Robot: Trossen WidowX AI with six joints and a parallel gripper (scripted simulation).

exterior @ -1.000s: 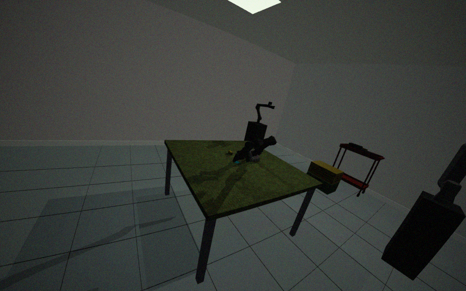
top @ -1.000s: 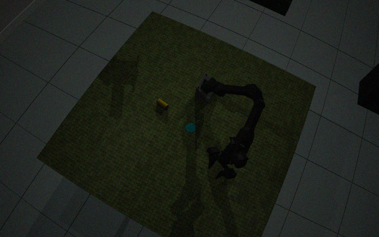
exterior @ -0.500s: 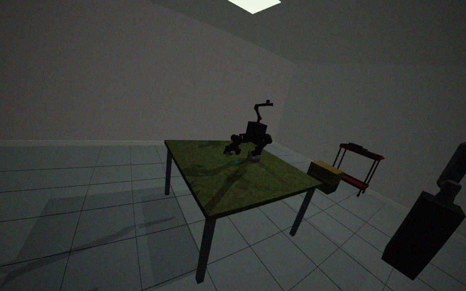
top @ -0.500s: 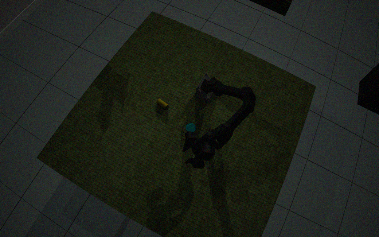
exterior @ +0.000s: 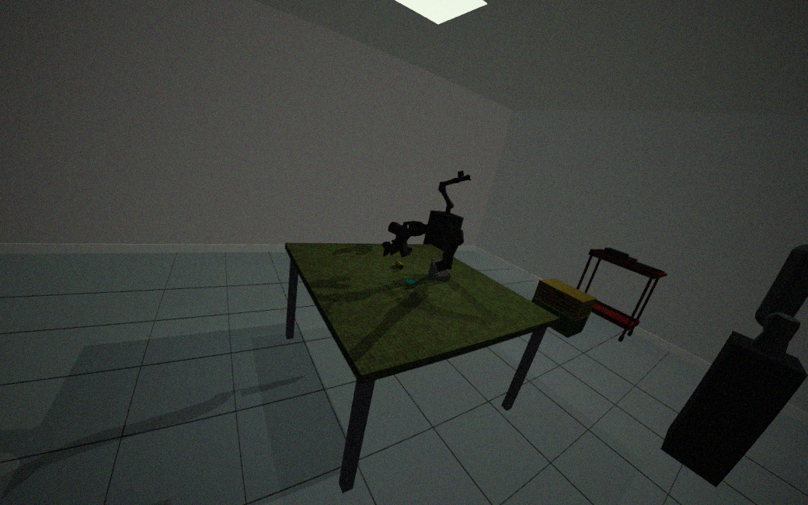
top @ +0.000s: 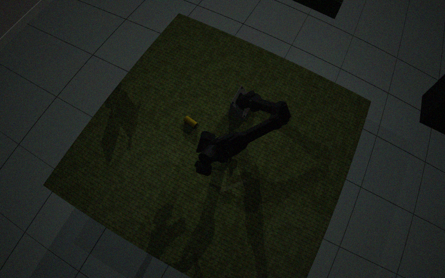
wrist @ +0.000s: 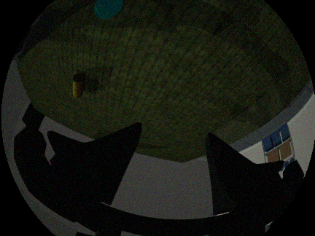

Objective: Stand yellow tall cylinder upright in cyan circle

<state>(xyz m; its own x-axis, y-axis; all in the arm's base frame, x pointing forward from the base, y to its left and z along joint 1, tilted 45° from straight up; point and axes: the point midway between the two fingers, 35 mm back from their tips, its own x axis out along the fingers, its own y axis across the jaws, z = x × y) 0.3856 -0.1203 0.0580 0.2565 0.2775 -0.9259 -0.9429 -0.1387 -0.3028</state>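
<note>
My gripper tip is 21 cm past the yellow tall cylinder, 13 cm to the left of it and 13 cm above it. From my gripper tip the other things lie so: cyan circle: 15 cm below, 15 cm behind, 8 cm to the left.
</note>
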